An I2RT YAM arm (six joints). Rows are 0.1 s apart.
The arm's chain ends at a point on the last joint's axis. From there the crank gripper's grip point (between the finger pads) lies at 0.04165 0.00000 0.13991 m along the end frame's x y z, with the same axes.
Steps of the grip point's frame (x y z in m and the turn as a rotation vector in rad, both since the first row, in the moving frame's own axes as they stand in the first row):
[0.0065 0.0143 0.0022 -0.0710 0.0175 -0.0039]
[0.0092 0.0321 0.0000 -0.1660 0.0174 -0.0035]
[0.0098 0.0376 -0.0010 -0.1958 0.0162 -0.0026]
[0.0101 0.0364 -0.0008 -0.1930 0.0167 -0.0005]
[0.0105 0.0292 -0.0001 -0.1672 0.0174 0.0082]
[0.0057 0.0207 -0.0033 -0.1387 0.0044 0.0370]
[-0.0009 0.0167 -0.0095 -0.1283 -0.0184 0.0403]
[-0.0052 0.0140 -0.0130 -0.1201 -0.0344 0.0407]
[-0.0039 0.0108 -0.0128 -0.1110 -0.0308 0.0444]
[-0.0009 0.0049 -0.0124 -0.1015 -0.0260 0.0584]
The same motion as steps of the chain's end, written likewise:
[0.0040 0.0046 0.0033 -0.0710 0.0175 -0.0039]
[0.0067 0.0092 0.0027 -0.1660 0.0174 -0.0035]
[0.0075 0.0106 0.0024 -0.1958 0.0162 -0.0026]
[0.0078 0.0097 0.0025 -0.1930 0.0167 -0.0005]
[0.0082 0.0056 0.0026 -0.1672 0.0174 0.0082]
[0.0055 -0.0002 -0.0017 -0.1387 0.0044 0.0370]
[0.0021 -0.0029 -0.0090 -0.1283 -0.0184 0.0403]
[0.0000 -0.0044 -0.0132 -0.1201 -0.0344 0.0407]
[0.0008 -0.0065 -0.0130 -0.1110 -0.0308 0.0444]
[0.0032 -0.0116 -0.0126 -0.1015 -0.0260 0.0584]

